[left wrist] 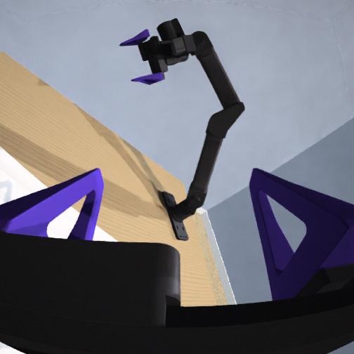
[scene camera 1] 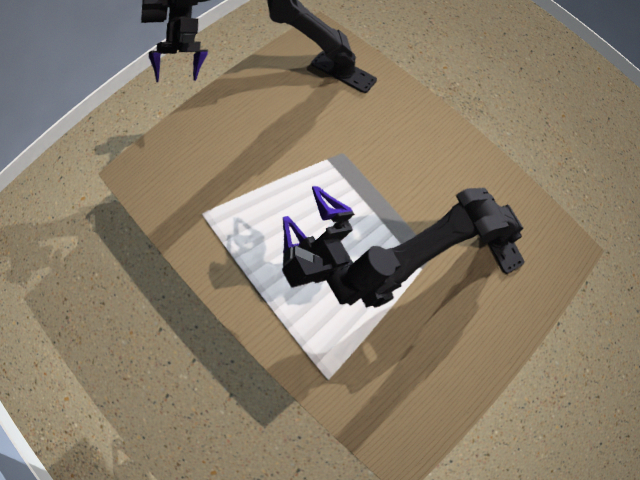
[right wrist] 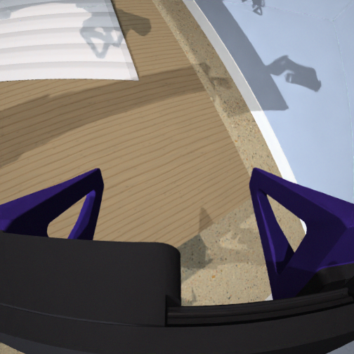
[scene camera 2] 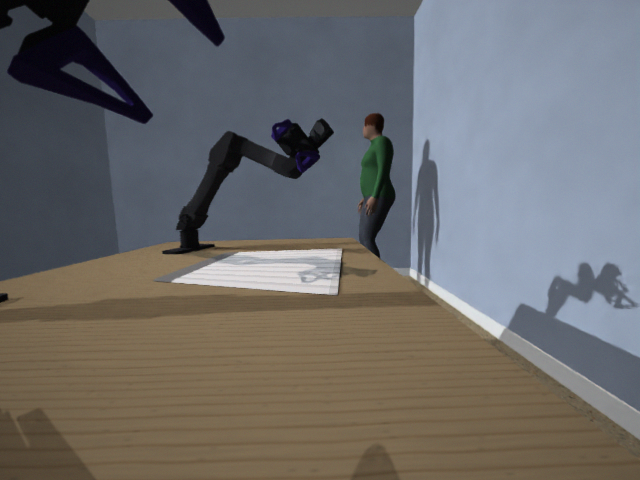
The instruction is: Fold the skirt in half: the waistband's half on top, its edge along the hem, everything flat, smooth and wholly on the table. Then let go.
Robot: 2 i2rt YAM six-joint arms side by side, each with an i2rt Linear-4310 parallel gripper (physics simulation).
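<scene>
The white pleated skirt (scene camera 1: pixel 268 211) (scene camera 2: pixel 258 268) (right wrist: pixel 45 45) lies spread flat and unfolded on the table. Its grey waistband (scene camera 1: pixel 372 196) (scene camera 2: pixel 188 270) runs along the shorter side, at the upper right in scene camera 1. The wider hem is at the lower left there. My left gripper (scene camera 1: pixel 299 202) (left wrist: pixel 176 176) is open and empty, high above the skirt; its arm hides part of the cloth in scene camera 1. My right gripper (scene camera 1: pixel 176 80) (scene camera 2: pixel 184 82) (right wrist: pixel 176 176) is open and empty, raised beyond the table's upper-left edge in scene camera 1, away from the skirt.
The wooden table (scene camera 1: pixel 439 155) (scene camera 2: pixel 258 361) carries both arm bases along its upper-right side in scene camera 1. The hem lies near the table's lower-left edge there. A person in a green top (scene camera 2: pixel 379 165) stands past the table's far end in scene camera 2. Arm shadows cross the cloth.
</scene>
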